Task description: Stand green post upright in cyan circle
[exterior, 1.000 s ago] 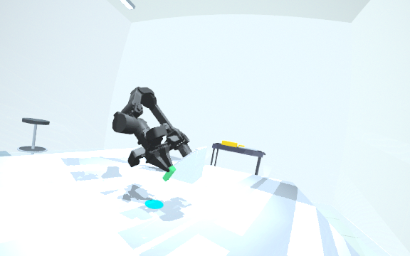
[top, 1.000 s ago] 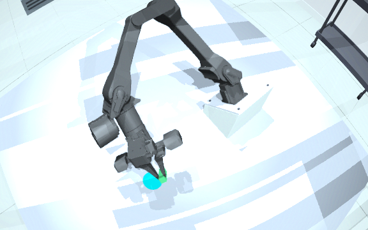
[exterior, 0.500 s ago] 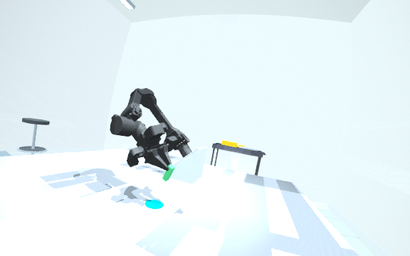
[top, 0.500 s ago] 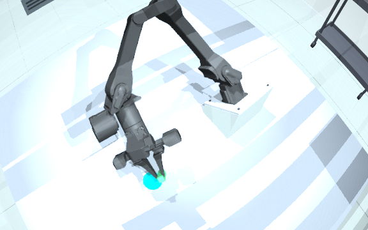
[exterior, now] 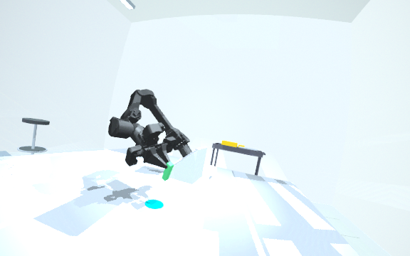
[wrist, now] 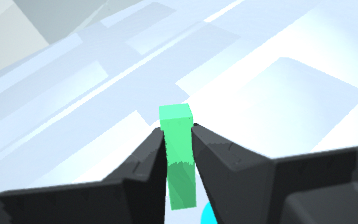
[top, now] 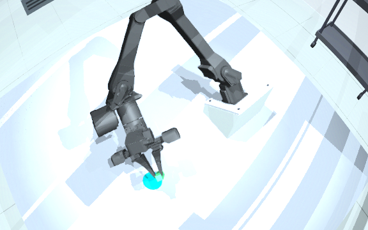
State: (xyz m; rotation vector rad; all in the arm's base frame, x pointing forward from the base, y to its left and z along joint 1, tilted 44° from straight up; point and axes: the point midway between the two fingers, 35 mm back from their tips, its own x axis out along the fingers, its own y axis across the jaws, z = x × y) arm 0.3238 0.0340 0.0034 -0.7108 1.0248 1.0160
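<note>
My gripper tip is 13 cm above the cyan circle, 3 cm to the left of it and 1 cm short of it. The rest, counted from my gripper tip: green post (2 cm below, 1 cm to the right, 1 cm behind).
</note>
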